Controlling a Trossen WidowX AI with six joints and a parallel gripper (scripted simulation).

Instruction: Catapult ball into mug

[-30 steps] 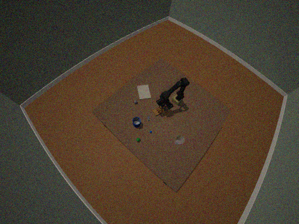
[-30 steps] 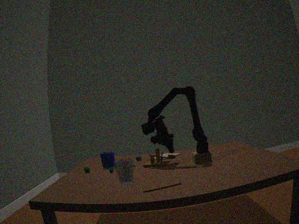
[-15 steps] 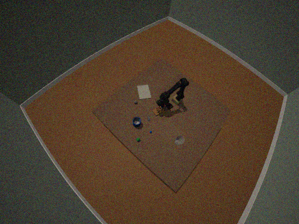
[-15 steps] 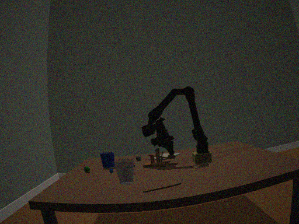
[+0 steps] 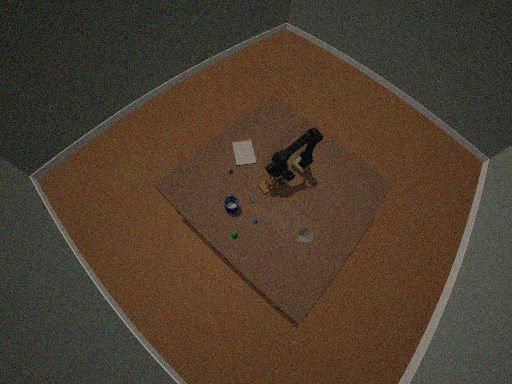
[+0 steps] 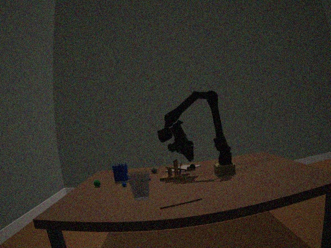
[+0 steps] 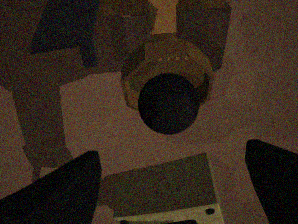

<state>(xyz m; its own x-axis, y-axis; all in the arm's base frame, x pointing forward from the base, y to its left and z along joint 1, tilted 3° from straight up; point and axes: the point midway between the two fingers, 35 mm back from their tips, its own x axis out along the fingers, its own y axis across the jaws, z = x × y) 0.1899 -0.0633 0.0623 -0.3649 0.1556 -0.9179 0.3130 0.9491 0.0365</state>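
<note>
Right now the dark ball is 4 cm below my gripper tip. The rest, counted from my gripper tip: grey ball (20 cm ahead, 31 cm to the right, 8 cm below); wooden catapult (7 cm ahead, 4 cm below); white sheet (1 cm ahead, 34 cm to the right, 9 cm below).
</note>
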